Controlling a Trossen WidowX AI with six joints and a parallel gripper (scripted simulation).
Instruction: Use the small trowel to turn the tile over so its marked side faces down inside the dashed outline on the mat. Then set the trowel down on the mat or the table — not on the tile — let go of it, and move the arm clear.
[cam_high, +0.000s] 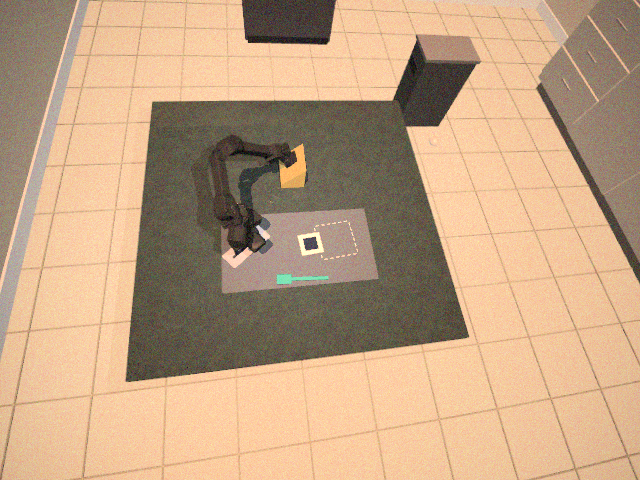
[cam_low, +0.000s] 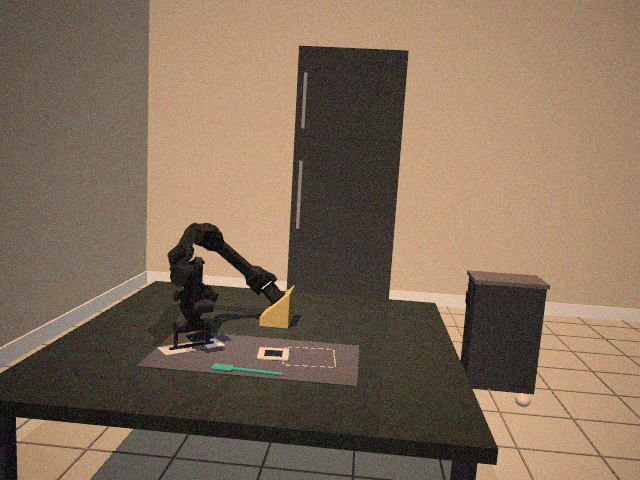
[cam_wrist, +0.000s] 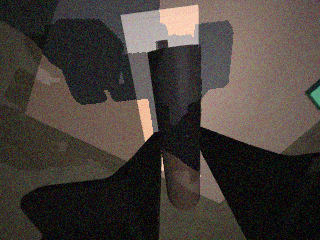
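My gripper tip is 30 mm above the trowel, 20 mm to the right of it and 10 mm past it. The rest, counted from my gripper tip: tile (270 mm to the left, 60 mm below, 30 mm ahead); then grey mat (220 mm to the left, 80 mm below, 40 mm ahead); then green flat tool (180 mm to the left, 180 mm ahead, 60 mm below).
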